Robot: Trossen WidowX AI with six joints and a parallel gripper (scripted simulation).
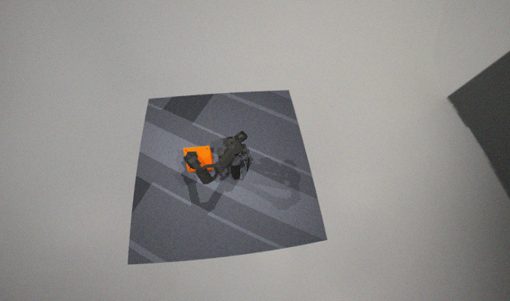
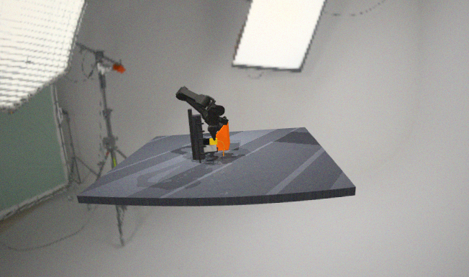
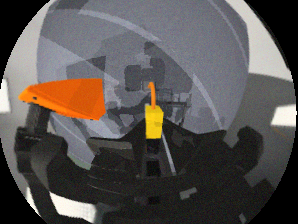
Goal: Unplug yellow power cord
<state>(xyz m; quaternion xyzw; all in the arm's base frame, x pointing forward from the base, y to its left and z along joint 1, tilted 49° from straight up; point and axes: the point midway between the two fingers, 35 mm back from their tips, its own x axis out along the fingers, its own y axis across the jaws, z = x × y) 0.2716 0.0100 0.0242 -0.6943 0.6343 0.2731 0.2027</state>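
My gripper tip is 2 cm to the left of the yellow plug and 1 cm short of it.
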